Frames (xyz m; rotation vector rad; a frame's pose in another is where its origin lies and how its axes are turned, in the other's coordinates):
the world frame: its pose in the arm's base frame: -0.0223 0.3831 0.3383 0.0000 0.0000 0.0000
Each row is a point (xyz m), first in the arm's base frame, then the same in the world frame.
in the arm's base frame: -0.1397 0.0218 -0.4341
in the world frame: -0.1174 -0.3613 -0.7724
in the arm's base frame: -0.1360 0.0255 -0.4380
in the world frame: -0.1137 -0.3576 -0.7763
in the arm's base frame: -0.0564 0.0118 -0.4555
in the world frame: -0.0341 -0.3713 -0.7938
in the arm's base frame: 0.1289 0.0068 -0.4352
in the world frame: 0.1512 -0.3763 -0.7735
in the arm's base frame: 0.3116 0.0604 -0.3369
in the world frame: 0.3339 -0.3227 -0.6752
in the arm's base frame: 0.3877 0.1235 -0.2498
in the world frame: 0.4100 -0.2596 -0.5881
